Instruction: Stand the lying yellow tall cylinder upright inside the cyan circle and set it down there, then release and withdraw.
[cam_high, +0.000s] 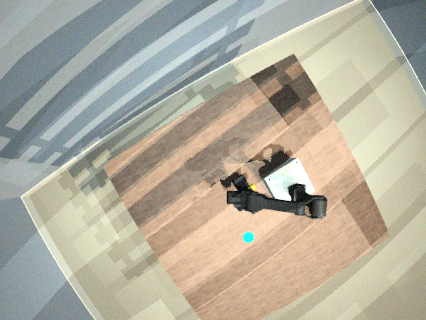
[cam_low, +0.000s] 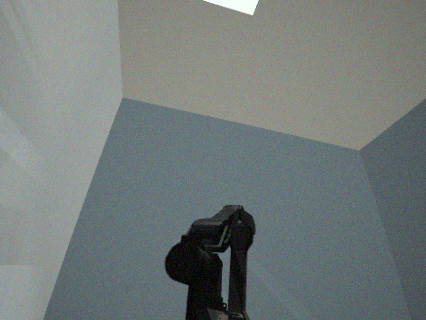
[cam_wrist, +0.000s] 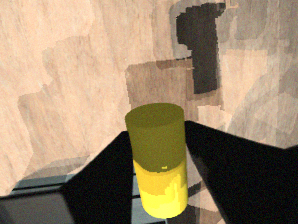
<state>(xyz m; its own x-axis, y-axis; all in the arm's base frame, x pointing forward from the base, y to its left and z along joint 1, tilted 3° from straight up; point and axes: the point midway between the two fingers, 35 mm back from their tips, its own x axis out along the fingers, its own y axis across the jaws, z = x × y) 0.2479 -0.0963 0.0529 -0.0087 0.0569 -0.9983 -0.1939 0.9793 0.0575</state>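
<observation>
Now: the cyan circle 60 mm ahead of my gripper tip, 270 mm to the left of it and 130 mm below it. The rest, counted from my gripper tip: yellow tall cylinder: 20 mm behind.
</observation>
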